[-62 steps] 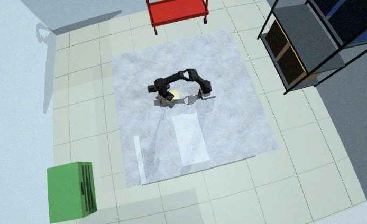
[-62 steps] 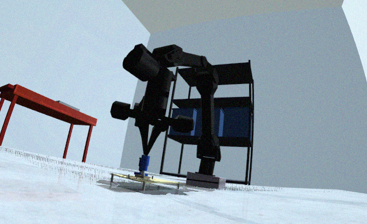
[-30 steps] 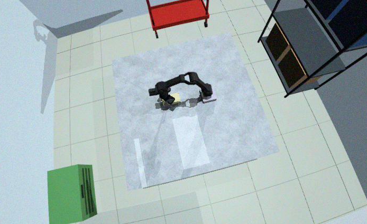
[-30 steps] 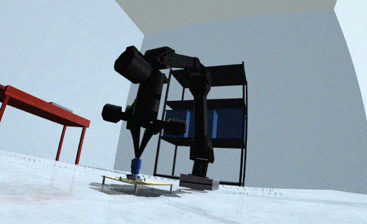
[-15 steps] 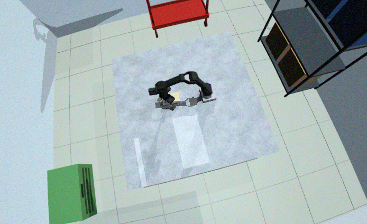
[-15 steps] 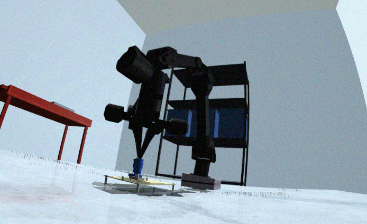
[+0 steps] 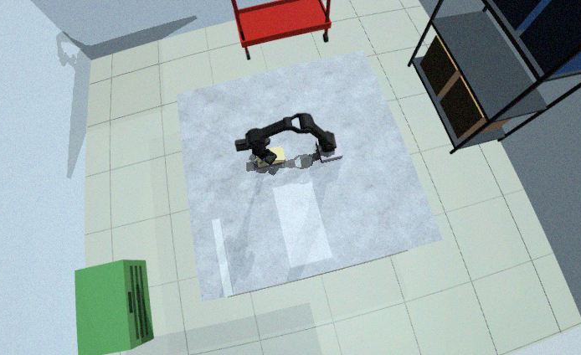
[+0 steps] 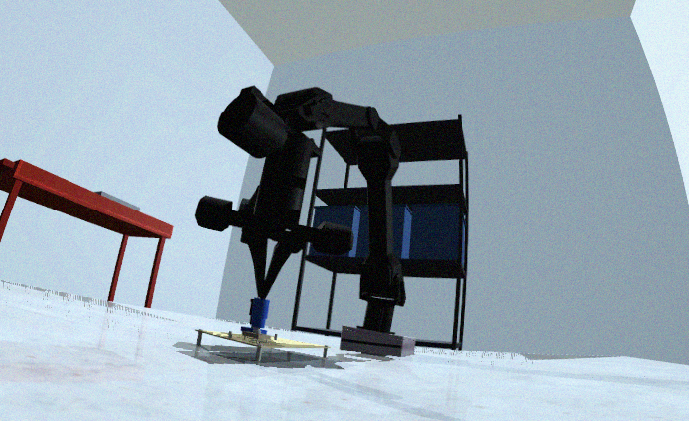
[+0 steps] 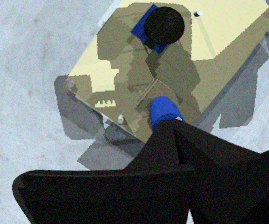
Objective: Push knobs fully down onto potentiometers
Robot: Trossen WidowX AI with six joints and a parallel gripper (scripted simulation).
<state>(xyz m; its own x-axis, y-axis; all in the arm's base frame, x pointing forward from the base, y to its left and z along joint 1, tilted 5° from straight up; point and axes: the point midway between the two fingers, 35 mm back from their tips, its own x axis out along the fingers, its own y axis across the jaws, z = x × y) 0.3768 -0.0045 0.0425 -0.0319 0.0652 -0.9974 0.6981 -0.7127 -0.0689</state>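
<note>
My gripper tip is now 1 cm above the knob.
</note>
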